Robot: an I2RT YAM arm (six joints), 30 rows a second.
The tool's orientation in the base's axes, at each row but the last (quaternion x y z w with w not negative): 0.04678, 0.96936, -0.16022, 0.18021; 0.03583, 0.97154, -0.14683, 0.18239; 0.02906, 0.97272, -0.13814, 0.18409; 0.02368, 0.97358, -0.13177, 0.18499
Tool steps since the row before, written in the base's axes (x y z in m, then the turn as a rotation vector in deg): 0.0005, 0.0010, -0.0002, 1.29, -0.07, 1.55; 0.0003, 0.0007, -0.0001, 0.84, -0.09, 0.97; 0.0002, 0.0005, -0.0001, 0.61, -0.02, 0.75; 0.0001, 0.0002, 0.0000, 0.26, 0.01, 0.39
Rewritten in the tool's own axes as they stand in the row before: -0.0004, 0.0011, 0.0000, -1.77, -0.33, -0.92; -0.0002, 0.0007, 0.0000, -1.14, -0.25, -0.55; -0.0001, 0.0005, 0.0000, -0.84, -0.15, -0.45; -0.0001, 0.0002, 0.0000, -0.38, -0.06, -0.26
